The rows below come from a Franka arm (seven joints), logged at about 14 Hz.
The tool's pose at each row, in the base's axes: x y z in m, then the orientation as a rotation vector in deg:
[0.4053, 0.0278, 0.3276, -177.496, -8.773, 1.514]
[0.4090, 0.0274, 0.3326, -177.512, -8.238, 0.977]
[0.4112, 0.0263, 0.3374, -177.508, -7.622, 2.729]
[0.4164, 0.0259, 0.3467, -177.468, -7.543, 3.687]
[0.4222, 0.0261, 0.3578, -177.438, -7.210, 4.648]
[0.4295, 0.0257, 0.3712, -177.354, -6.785, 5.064]
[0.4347, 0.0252, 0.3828, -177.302, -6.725, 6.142]
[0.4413, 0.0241, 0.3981, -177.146, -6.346, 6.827]
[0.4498, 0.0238, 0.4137, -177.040, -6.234, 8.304]
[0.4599, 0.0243, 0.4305, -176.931, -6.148, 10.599]
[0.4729, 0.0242, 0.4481, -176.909, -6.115, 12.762]
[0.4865, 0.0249, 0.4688, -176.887, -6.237, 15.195]
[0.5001, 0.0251, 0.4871, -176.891, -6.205, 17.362]
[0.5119, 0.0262, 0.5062, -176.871, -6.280, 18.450]
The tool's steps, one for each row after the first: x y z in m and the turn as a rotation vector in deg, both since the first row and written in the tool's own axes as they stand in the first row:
[0.0036, 0.0006, -0.0051, -0.001, 0.353, 0.338]
[0.0056, 0.0017, -0.0100, 0.071, -0.766, 0.757]
[0.0106, 0.0022, -0.0194, 0.128, -1.381, 0.819]
[0.0162, 0.0021, -0.0306, 0.182, -1.995, 1.044]
[0.0232, 0.0027, -0.0441, 0.287, -2.255, 1.321]
[0.0282, 0.0032, -0.0558, 0.342, -2.948, 1.372]
[0.0344, 0.0044, -0.0713, 0.511, -3.382, 1.620]
[0.0426, 0.0049, -0.0870, 0.606, -4.333, 1.708]
[0.0524, 0.0047, -0.1040, 0.671, -5.814, 1.790]
[0.0651, 0.0053, -0.1218, 0.623, -7.213, 1.838]
[0.0784, 0.0051, -0.1427, 0.528, -8.787, 1.791]
[0.0917, 0.0055, -0.1613, 0.398, -10.185, 1.839]
[0.1032, 0.0048, -0.1805, 0.341, -10.888, 1.805]

